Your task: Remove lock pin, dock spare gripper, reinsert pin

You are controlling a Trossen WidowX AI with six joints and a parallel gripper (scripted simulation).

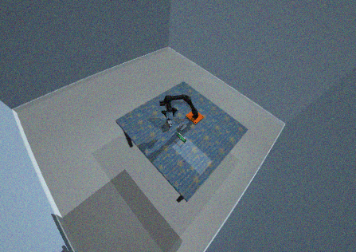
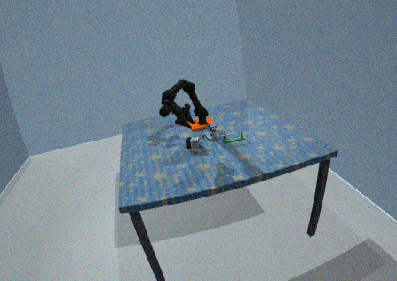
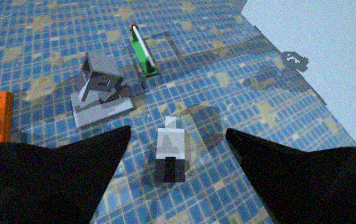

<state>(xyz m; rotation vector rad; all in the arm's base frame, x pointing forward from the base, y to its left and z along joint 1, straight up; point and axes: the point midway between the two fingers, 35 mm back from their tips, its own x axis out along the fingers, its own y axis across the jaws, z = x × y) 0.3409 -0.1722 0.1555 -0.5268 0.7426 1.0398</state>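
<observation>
Right now the spare gripper is 12 cm below my gripper tip. Round my gripper tip: green piece: 3 cm ahead, 25 cm to the left, 12 cm below; then gripper socket: 7 cm behind, 15 cm to the left, 9 cm below.
</observation>
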